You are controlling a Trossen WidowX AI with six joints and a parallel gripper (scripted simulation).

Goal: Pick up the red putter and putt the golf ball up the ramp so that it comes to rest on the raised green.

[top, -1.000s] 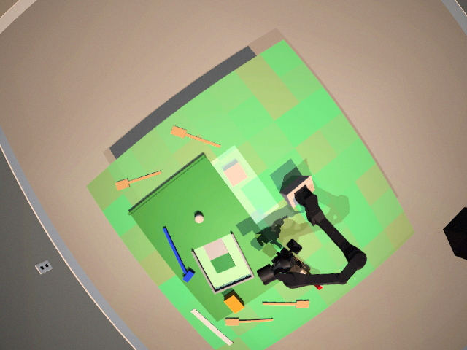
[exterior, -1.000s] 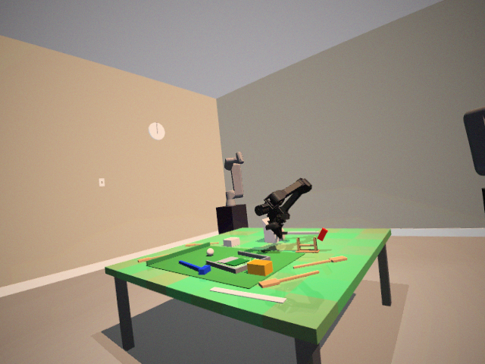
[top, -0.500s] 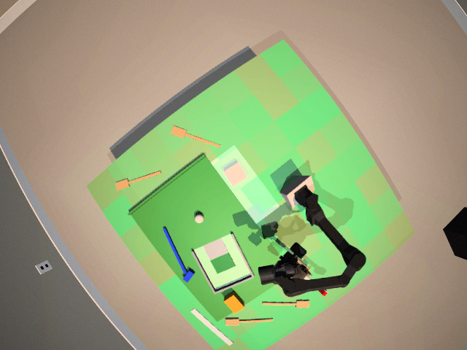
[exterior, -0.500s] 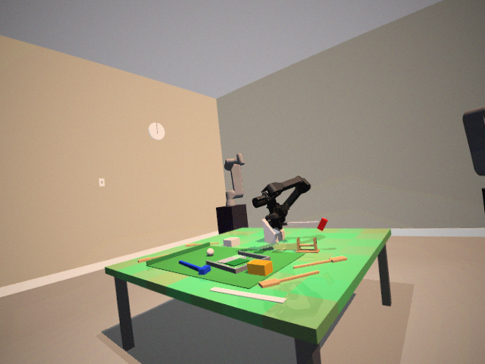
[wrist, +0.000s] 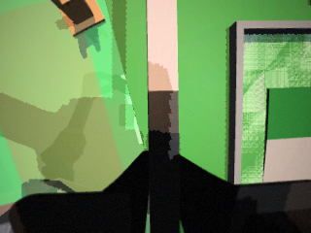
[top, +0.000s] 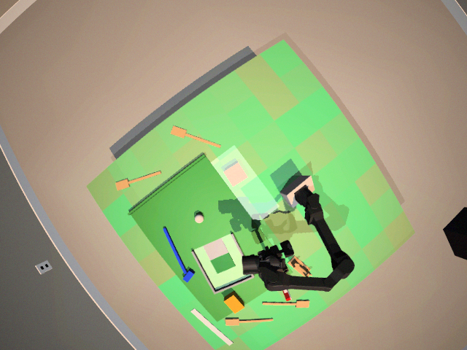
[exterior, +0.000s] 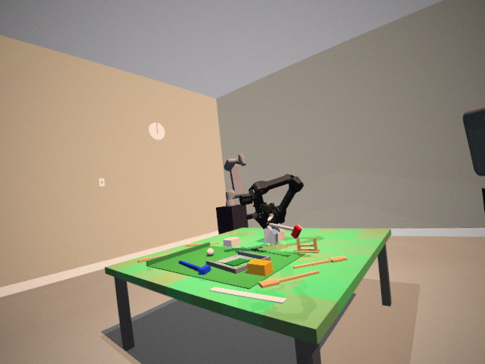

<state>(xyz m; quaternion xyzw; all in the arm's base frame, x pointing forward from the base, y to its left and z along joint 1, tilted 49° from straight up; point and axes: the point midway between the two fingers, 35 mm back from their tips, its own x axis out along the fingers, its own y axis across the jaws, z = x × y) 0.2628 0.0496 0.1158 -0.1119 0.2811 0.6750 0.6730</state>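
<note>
My gripper tip is now 80 mm past the beige block, 350 mm to the left of it and 110 mm above it. Round my gripper tip: white golf ball: 180 mm ahead, 280 mm to the right, 110 mm below; then orange block: 300 mm ahead, 170 mm to the left, 110 mm below; then red putter: 20 mm ahead, 110 mm to the left, 10 mm above.
</note>
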